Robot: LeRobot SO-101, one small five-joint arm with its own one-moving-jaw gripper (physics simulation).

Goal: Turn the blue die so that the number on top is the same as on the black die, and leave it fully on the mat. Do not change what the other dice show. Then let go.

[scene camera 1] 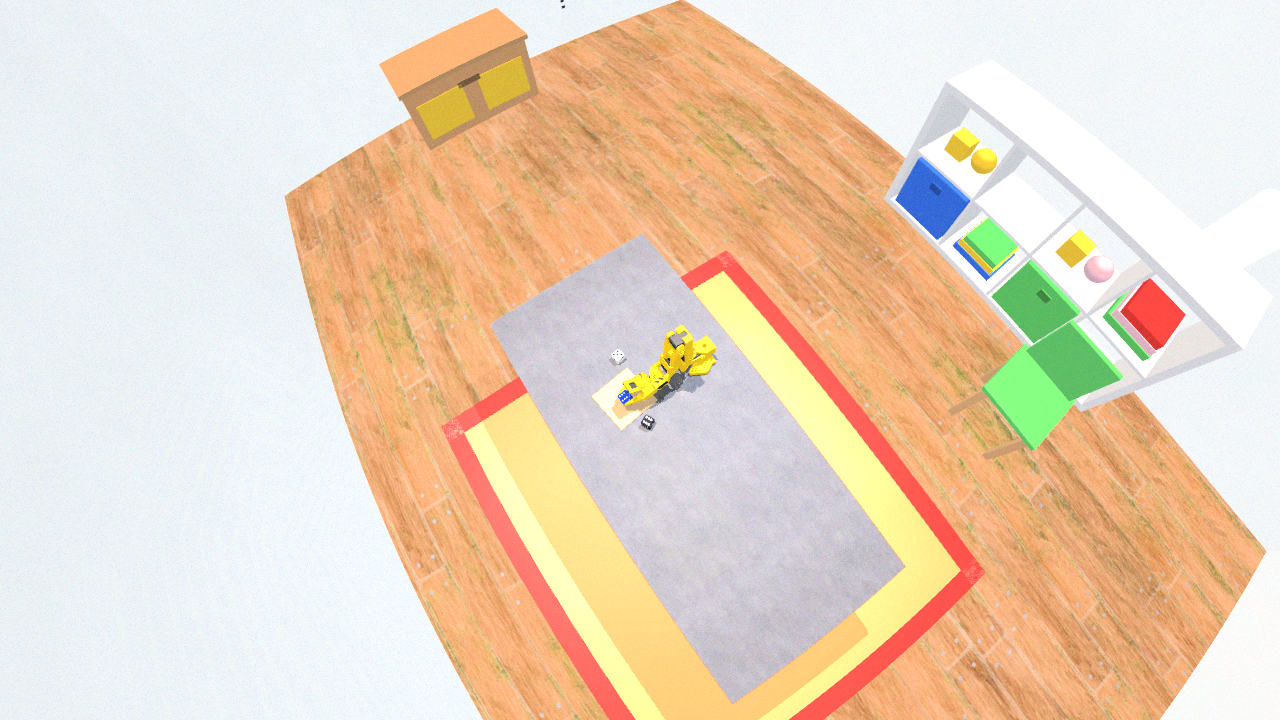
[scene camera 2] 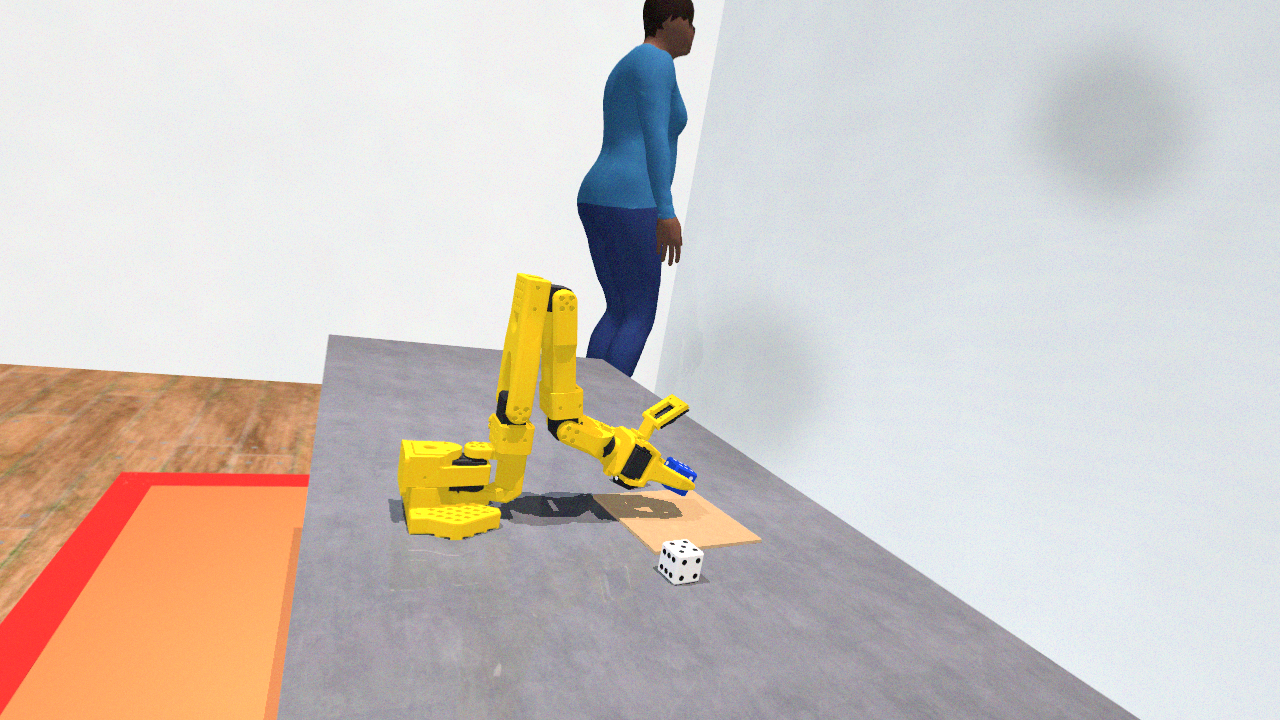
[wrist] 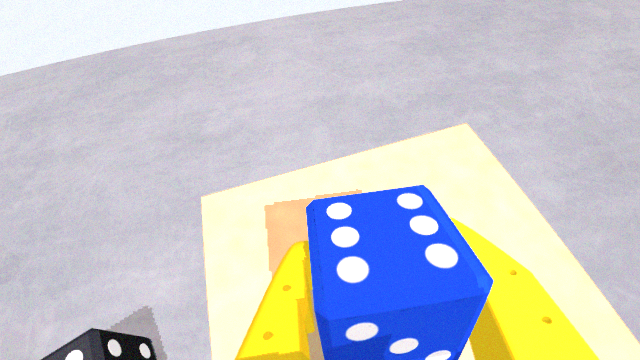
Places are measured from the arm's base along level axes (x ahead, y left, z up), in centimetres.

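Where they show: hand, its tool point: (scene camera 1: pixel 625 403) (scene camera 2: pixel 677 474) (wrist: pixel 313 257); arm's base, origin of its link: (scene camera 1: pixel 691 362) (scene camera 2: pixel 467 514).
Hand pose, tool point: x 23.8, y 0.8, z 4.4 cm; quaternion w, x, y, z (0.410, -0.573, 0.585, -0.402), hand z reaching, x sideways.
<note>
Things, the pixels of their top centre, and the offset from my tool point. Level surfaces: height alone.
- blue die, centre of its top: (wrist: pixel 395 249) (scene camera 2: pixel 679 460) (scene camera 1: pixel 624 395) dx -0.9, dy -1.5, dz +2.2 cm
- tan mat, centre of its top: (wrist: pixel 403 301) (scene camera 2: pixel 675 516) (scene camera 1: pixel 624 398) dx -0.8, dy -2.8, dz -4.0 cm
- black die, centre of its top: (scene camera 1: pixel 647 420) dx -2.4, dy +7.5, dz -1.4 cm
- white die, centre of its top: (scene camera 2: pixel 683 546) (scene camera 1: pixel 617 354) dx -6.3, dy -14.7, dz -1.4 cm
- grey table, height of its surface: dz -4.4 cm
My gripper (scene camera 1: pixel 629 392) (scene camera 2: pixel 687 483) (wrist: pixel 379 235) is shut on the blue die (scene camera 1: pixel 624 397) (scene camera 2: pixel 682 468) (wrist: pixel 385 280), with a jaw on each side. The die is tilted and held above the tan mat (scene camera 1: pixel 605 400) (scene camera 2: pixel 721 530) (wrist: pixel 400 157). In the wrist view its upper face shows six pips, and the face nearer the camera shows a row of three, partly cut off. The black die (scene camera 1: pixel 648 422) (wrist: pixel 127 347) lies on the table beside the mat; its top looks like six in scene camera 1, but is small. It does not show in scene camera 2.
A white die (scene camera 1: pixel 617 356) (scene camera 2: pixel 680 562) stands on the grey table (scene camera 1: pixel 733 501) (scene camera 2: pixel 465 626) (wrist: pixel 150 140), off the mat's other side, with five on top. The arm's base (scene camera 1: pixel 704 356) (scene camera 2: pixel 452 519) stands behind the mat. A person (scene camera 2: pixel 631 152) stands beyond the table.
</note>
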